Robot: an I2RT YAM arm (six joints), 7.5 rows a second.
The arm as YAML. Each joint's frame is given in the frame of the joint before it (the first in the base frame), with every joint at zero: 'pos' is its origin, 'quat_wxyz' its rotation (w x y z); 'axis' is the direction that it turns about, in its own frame. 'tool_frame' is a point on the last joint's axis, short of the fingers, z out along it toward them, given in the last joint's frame.
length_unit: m
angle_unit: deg
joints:
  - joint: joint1
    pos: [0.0, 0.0, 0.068]
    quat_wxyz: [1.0, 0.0, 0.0, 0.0]
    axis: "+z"
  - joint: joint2
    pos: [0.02, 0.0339, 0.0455]
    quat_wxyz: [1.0, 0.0, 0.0, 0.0]
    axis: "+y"
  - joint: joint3
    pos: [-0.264, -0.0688, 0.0]
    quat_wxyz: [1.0, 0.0, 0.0, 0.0]
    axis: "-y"
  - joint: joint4
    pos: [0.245, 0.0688, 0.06]
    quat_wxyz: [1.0, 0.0, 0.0, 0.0]
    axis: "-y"
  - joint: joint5
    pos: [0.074, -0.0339, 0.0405]
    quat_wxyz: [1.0, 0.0, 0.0, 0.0]
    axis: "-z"
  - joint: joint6
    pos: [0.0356, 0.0, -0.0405]
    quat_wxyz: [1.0, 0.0, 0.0, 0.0]
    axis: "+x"
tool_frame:
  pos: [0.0, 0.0, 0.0]
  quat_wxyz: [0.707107, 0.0, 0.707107, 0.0]
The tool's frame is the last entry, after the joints.
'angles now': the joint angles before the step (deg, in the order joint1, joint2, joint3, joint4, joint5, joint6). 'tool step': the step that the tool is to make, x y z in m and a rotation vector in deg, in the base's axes. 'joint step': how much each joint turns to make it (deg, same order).
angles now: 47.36 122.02 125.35 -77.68 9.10 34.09
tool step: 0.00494 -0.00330 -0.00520 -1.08 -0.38 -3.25
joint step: -0.64 0.41 -0.51 0.00 1.66 2.28
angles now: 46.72 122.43 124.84 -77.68 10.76 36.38
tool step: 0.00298 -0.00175 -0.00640 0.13 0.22 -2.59
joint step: -0.42 0.00 -1.46 0.99 0.30 2.20
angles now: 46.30 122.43 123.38 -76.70 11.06 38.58
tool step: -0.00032 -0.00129 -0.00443 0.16 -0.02 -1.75
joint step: -0.06 -0.57 -1.92 1.15 0.32 1.69
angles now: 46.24 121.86 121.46 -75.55 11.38 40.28
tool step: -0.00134 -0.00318 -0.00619 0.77 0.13 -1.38
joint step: -0.19 -1.44 -3.69 2.46 -0.32 1.33
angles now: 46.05 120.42 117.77 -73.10 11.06 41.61
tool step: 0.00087 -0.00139 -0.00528 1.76 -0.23 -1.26
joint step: -0.28 -1.01 -2.88 3.06 -0.77 1.24
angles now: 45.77 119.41 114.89 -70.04 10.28 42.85
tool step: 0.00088 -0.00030 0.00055 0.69 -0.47 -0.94
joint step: -0.11 -0.21 -0.28 0.73 0.09 0.86
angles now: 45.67 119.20 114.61 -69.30 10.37 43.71
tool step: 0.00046 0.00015 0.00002 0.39 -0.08 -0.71
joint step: -0.03 0.01 0.00 0.22 -0.02 0.72
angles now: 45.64 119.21 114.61 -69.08 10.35 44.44
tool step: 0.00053 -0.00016 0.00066 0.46 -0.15 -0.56
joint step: -0.07 -0.07 0.00 0.26 -0.07 0.54
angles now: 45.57 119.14 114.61 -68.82 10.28 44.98
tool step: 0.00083 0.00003 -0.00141 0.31 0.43 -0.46
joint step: -0.11 0.19 0.00 0.03 -0.40 0.49
